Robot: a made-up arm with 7 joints. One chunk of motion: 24 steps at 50 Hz.
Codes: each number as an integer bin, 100 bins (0 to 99) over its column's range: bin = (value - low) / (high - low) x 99, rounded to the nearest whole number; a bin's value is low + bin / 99 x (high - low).
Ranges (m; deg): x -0.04..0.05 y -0.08..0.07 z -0.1..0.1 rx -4..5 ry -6..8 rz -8..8
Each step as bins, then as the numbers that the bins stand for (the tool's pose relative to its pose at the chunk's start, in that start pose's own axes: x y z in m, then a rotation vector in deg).
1 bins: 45 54 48 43 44 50
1 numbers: 0.0009 0.0018 -0.0030 -0.09 0.22 0.08
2 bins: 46 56 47 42 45 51
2 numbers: 0.0018 0.0048 -0.0051 -0.18 0.36 0.24
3 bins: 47 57 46 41 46 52
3 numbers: 0.0027 0.0064 -0.0071 -0.27 0.51 0.40
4 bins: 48 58 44 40 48 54
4 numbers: 0.0036 0.0079 -0.0111 -0.36 0.79 0.73
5 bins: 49 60 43 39 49 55
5 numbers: 0.0045 0.0109 -0.0131 -0.45 0.93 0.89
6 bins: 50 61 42 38 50 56
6 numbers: 0.0055 0.0124 -0.0152 -0.55 1.07 1.05
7 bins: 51 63 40 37 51 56
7 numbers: 0.0064 0.0155 -0.0192 -0.64 1.21 1.05
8 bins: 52 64 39 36 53 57
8 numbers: 0.0073 0.0170 -0.0212 -0.73 1.49 1.21
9 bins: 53 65 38 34 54 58
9 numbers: 0.0082 0.0185 -0.0232 -0.91 1.64 1.37
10 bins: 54 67 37 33 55 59
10 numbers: 0.0091 0.0215 -0.0253 -1.00 1.78 1.54
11 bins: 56 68 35 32 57 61
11 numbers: 0.0109 0.0230 -0.0293 -1.09 2.06 1.86
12 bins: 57 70 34 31 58 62
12 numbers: 0.0118 0.0261 -0.0313 -1.18 2.20 2.02
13 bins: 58 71 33 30 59 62
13 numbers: 0.0127 0.0276 -0.0333 -1.27 2.34 2.02
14 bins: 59 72 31 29 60 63
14 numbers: 0.0136 0.0291 -0.0374 -1.36 2.48 2.18
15 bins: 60 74 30 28 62 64
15 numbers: 0.0145 0.0321 -0.0394 -1.45 2.77 2.34
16 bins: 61 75 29 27 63 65
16 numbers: 0.0155 0.0336 -0.0414 -1.55 2.91 2.51
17 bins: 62 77 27 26 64 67
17 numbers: 0.0164 0.0367 -0.0455 -1.64 3.05 2.83
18 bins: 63 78 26 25 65 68
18 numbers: 0.0173 0.0382 -0.0475 -1.73 3.19 2.99
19 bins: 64 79 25 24 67 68
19 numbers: 0.0182 0.0397 -0.0495 -1.82 3.47 2.99
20 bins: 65 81 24 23 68 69
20 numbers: 0.0191 0.0427 -0.0515 -1.91 3.62 3.15
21 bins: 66 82 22 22 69 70
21 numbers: 0.0200 0.0442 -0.0556 -2.00 3.76 3.31
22 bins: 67 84 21 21 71 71
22 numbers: 0.0209 0.0473 -0.0576 -2.09 4.04 3.47
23 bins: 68 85 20 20 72 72
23 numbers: 0.0218 0.0488 -0.0596 -2.18 4.18 3.64
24 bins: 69 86 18 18 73 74
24 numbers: 0.0227 0.0503 -0.0636 -2.36 4.32 3.96
